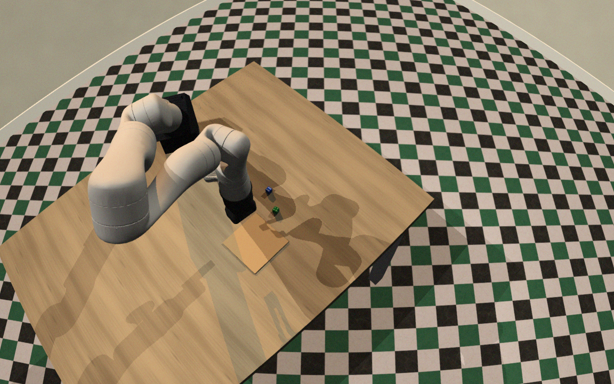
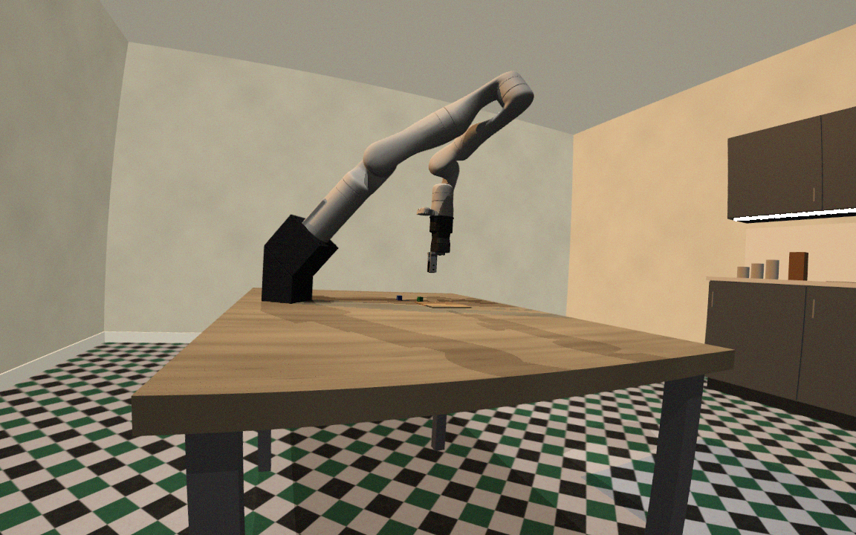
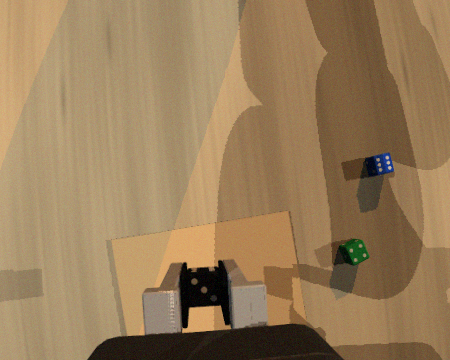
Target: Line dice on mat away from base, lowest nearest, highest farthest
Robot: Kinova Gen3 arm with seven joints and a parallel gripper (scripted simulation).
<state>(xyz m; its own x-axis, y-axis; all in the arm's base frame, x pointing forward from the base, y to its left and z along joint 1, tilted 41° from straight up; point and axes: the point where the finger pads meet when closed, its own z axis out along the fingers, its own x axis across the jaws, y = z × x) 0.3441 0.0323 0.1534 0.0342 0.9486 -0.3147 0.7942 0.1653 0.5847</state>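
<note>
My gripper is now 50 mm short of the orange mat, 10 mm to the right of it and 120 mm above it. Round my hand: green die 10 mm ahead, 120 mm to the left, 120 mm below; then blue die 60 mm behind, 150 mm to the left, 120 mm below; then black die 10 mm below.
</note>
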